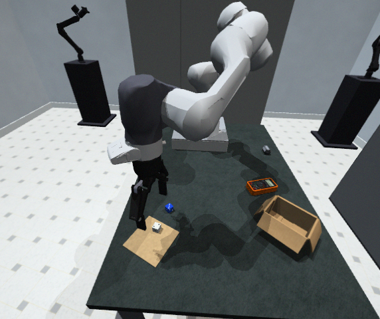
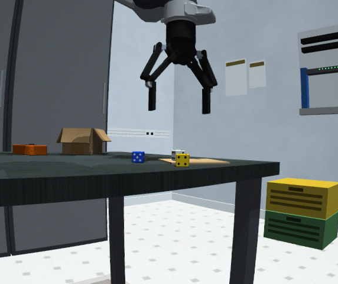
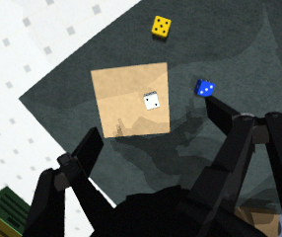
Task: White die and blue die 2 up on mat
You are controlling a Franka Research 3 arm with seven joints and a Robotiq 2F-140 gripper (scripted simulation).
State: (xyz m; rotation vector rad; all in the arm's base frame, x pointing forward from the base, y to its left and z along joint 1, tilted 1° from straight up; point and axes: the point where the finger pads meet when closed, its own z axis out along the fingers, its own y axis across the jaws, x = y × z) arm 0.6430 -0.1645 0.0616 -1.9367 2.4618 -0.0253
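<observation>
My gripper is now 100 mm past the blue die, 30 mm to the right of it and 120 mm above it. Also, from my hand: tan mat 30 mm ahead, 10 mm to the right, 130 mm below; yellow die 80 mm behind, 100 mm to the right, 120 mm below; white die 110 mm below.
</observation>
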